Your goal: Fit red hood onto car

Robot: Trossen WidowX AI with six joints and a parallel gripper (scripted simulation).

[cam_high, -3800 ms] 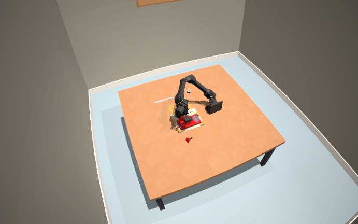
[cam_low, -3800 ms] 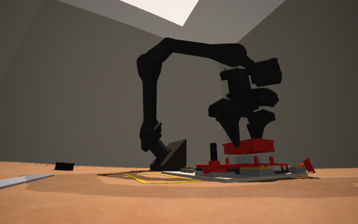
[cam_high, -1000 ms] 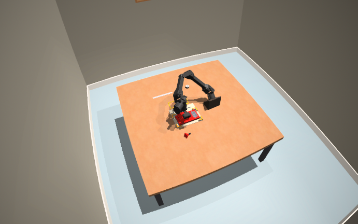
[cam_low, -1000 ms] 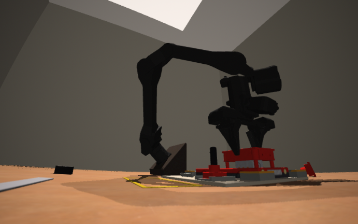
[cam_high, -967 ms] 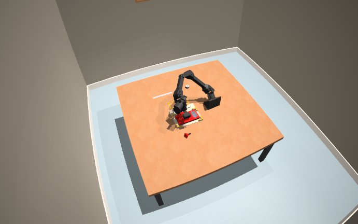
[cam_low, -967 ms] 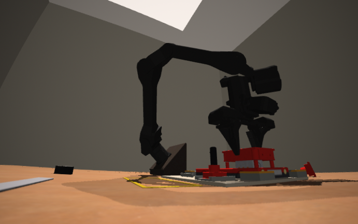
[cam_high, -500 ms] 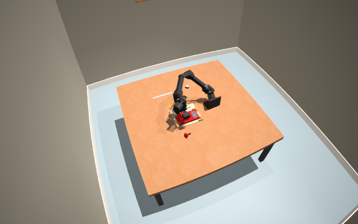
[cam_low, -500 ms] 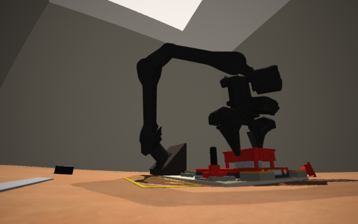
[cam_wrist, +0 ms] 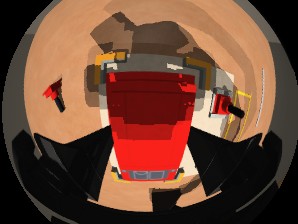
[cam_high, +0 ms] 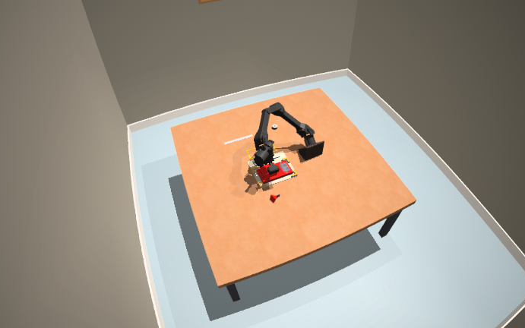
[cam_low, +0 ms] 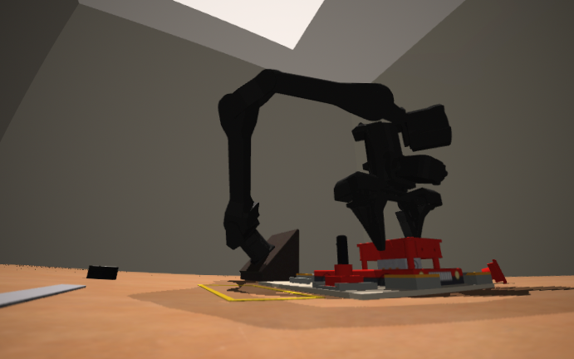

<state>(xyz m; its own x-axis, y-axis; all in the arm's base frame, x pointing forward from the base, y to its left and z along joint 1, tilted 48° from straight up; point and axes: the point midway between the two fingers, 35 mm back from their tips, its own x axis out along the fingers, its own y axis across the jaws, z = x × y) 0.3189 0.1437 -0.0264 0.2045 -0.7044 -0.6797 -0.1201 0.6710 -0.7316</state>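
The red hood lies right at my gripper tip. From my gripper tip the other things lie so: jig 4 cm below, 3 cm to the right, 3 cm behind; strip 37 cm to the right, 11 cm ahead, 5 cm below; grey engine block 3 cm below.
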